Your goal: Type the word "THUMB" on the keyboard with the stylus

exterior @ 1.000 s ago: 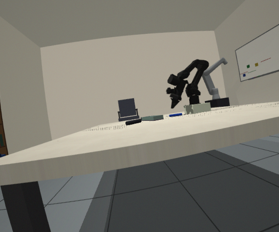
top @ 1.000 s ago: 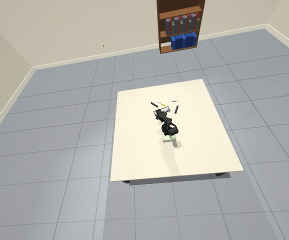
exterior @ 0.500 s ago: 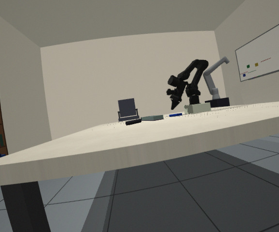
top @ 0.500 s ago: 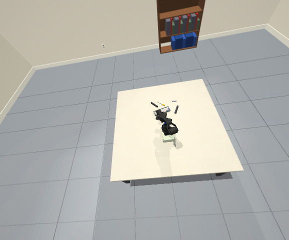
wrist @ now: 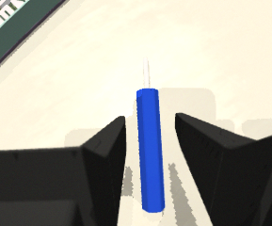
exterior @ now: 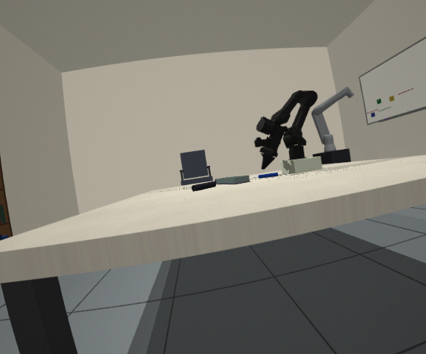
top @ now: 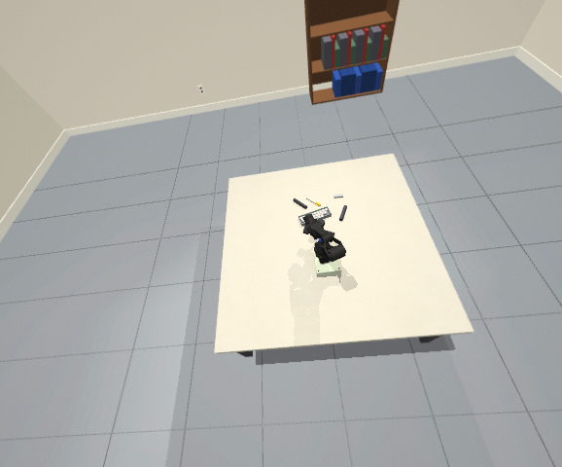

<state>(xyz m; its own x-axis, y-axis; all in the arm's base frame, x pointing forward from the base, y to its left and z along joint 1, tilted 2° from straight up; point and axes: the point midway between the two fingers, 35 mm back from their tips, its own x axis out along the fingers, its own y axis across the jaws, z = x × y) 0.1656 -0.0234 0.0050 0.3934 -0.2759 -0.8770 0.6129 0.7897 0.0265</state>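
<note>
The blue stylus is 10 mm ahead of my gripper tip, 10 mm to the right of it and 30 mm below it. From my gripper tip the other things lie so: white pen: 290 mm ahead, 40 mm to the right, 30 mm below; then small grey block: 290 mm ahead, 210 mm to the right, 40 mm below; then grey stylus tip: 30 mm ahead, 30 mm to the right, 30 mm below.
</note>
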